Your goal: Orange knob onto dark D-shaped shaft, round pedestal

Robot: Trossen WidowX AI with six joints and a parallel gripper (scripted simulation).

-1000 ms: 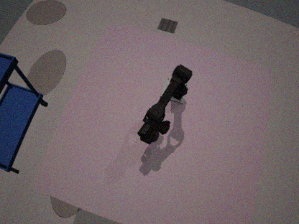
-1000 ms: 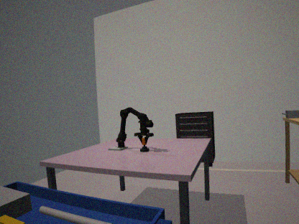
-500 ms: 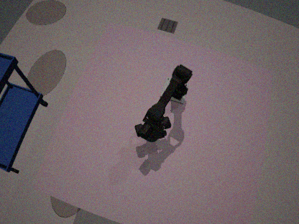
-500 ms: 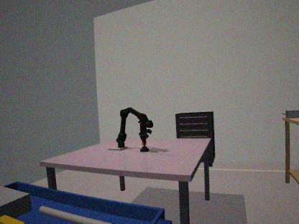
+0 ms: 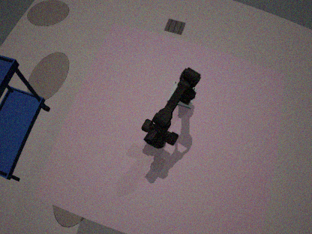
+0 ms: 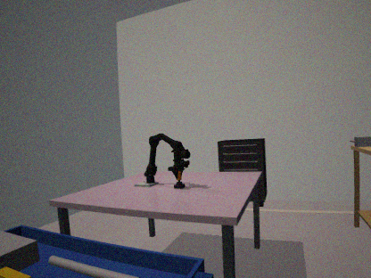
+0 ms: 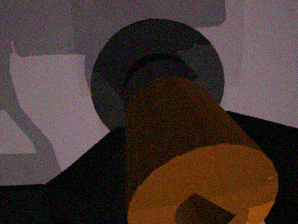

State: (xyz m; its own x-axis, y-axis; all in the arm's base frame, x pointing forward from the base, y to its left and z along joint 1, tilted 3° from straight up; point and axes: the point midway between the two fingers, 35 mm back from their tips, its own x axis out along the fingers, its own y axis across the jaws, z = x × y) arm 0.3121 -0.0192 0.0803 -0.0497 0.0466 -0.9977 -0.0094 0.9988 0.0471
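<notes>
Right now the orange knob is 2 cm above my gripper tip. Also, from my gripper tip: dark round pedestal (4 cm below).
</notes>
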